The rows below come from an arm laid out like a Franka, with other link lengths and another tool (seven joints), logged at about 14 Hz.
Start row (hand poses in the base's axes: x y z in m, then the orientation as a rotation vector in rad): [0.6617 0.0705 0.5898 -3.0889 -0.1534 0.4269]
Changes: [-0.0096 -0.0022 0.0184 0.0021 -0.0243 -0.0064]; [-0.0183 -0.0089 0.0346 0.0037 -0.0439 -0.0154]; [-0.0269 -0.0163 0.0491 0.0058 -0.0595 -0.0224]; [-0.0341 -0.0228 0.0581 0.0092 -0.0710 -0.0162]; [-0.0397 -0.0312 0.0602 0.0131 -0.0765 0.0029]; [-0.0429 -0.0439 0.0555 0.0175 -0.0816 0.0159]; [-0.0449 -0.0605 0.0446 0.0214 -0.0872 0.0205]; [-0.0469 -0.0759 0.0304 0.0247 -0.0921 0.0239]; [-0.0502 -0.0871 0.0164 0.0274 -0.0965 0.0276]
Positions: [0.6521 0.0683 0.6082 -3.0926 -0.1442 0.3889]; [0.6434 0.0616 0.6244 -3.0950 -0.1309 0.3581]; [0.6348 0.0542 0.6389 -3.0959 -0.1207 0.3334]; [0.6276 0.0477 0.6479 -3.0954 -0.1310 0.3153]; [0.6220 0.0393 0.6500 -3.0939 -0.1613 0.3066]; [0.6188 0.0266 0.6453 -3.0912 -0.1822 0.2984]; [0.6168 0.0100 0.6344 -3.0887 -0.1899 0.2892]; [0.6148 -0.0054 0.6202 -3.0865 -0.1958 0.2812]; [0.6115 -0.0166 0.6062 -3.0847 -0.2019 0.2741]
